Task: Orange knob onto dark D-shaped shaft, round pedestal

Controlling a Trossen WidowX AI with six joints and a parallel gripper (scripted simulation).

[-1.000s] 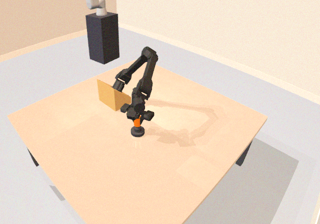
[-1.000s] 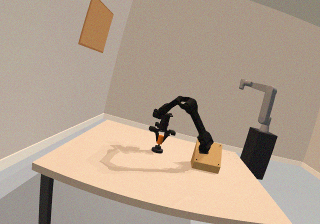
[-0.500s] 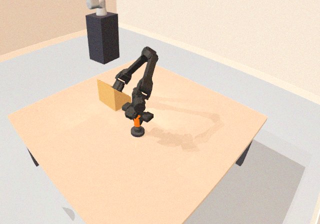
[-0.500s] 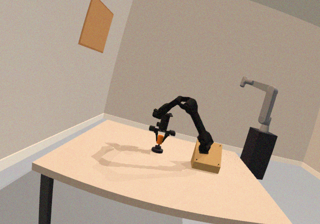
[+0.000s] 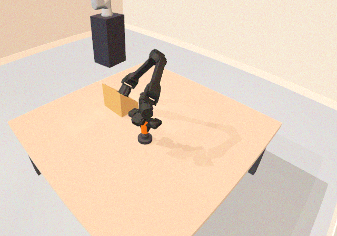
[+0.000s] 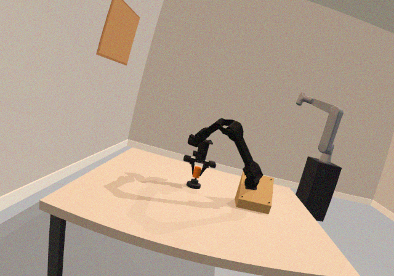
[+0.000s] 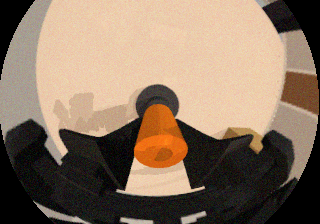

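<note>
Now: gripper tip 2 cm below the orange knob. Round my gripper tip: dark round pedestal 4 cm below.
</note>
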